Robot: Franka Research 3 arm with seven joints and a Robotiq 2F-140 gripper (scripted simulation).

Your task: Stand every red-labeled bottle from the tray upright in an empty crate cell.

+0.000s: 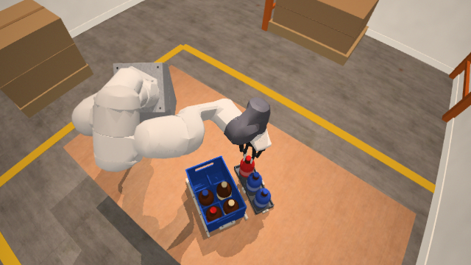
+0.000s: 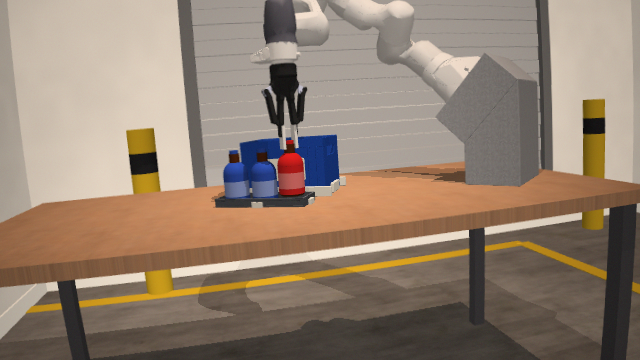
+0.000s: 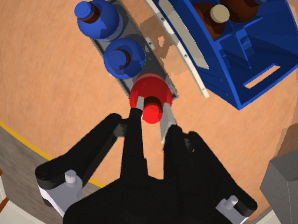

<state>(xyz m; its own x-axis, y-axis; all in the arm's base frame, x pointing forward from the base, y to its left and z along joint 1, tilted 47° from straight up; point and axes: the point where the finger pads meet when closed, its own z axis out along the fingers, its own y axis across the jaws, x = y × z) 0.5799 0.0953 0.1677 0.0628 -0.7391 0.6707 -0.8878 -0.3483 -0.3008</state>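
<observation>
My gripper is now 9 cm above the red-labeled bottle. Also, from my hand: tray (7 cm ahead, 5 cm to the right, 18 cm below); blue crate (7 cm behind, 20 cm to the right, 11 cm below).
</observation>
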